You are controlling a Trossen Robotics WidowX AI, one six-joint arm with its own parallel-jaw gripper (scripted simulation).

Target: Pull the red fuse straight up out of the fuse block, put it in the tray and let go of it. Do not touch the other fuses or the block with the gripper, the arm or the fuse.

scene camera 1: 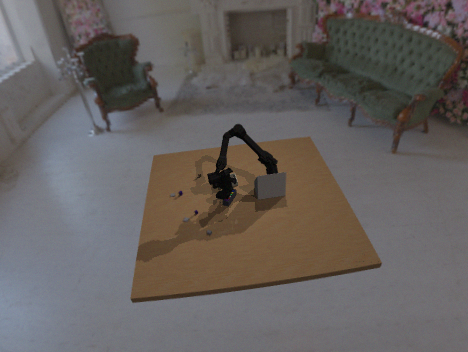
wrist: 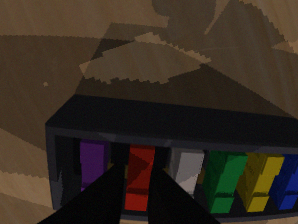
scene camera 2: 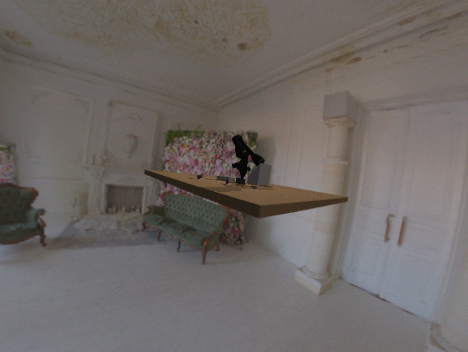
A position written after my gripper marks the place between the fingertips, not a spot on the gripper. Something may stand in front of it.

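Note:
A purple fuse point(wrist: 94, 158) is part of what I see, and so is a red fuse point(wrist: 141, 157). My gripper point(wrist: 137, 175) is there in the scene as well.

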